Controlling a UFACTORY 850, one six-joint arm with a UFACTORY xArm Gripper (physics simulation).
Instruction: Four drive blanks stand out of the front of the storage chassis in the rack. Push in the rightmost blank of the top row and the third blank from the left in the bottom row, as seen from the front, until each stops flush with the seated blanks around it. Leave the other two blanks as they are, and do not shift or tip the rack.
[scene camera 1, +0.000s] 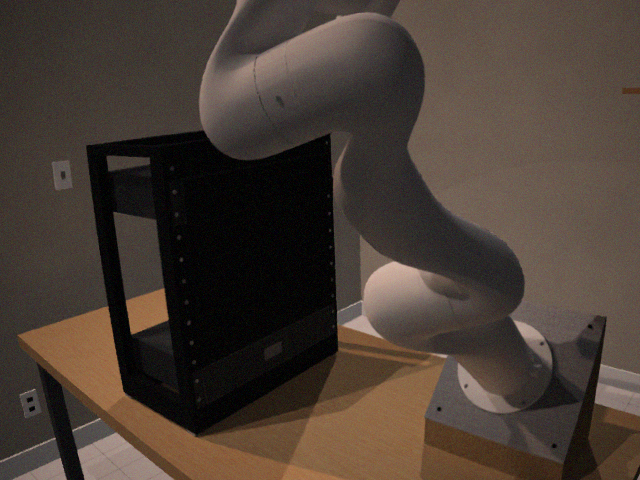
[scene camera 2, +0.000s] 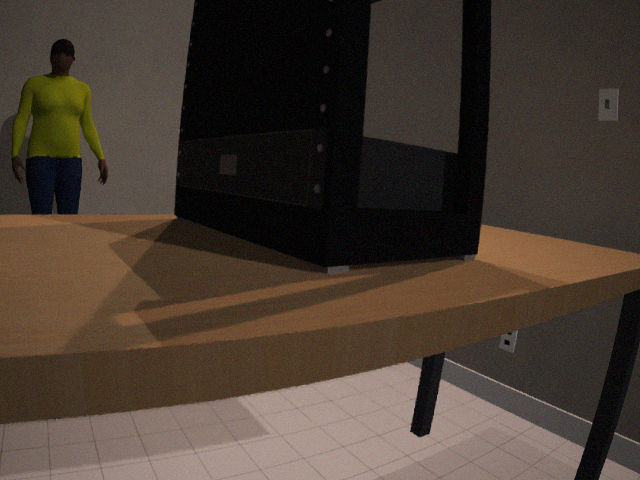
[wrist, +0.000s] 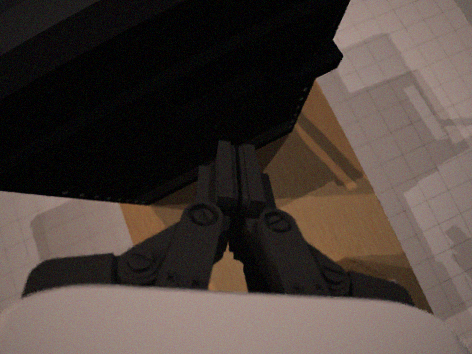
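Observation:
The black rack (scene camera 1: 170, 289) (scene camera 2: 343, 134) (wrist: 100, 125) stands upright on the table. Its screw-lined face is almost wholly black, so the chassis and the separate drive blanks cannot be made out. A dark block (wrist: 330, 60) juts out at the rack's right edge in the wrist view; I cannot tell whether it is a blank. My gripper (wrist: 230, 168) is shut and empty. In the wrist view its fingertips overlap the lower edge of the rack's dark outline; contact cannot be judged. The arm hides the gripper in scene camera 1, and it does not show in scene camera 2.
The rack's lower panel bears a small grey label (scene camera 1: 272, 350) (scene camera 2: 227, 164). The wooden table (scene camera 1: 361, 408) (scene camera 2: 232, 330) (wrist: 330, 225) carries the arm's grey base block (scene camera 1: 480, 423). The arm (scene camera 1: 315, 87) hangs across the rack's upper right in scene camera 1. A person (scene camera 2: 56, 118) stands beyond the table.

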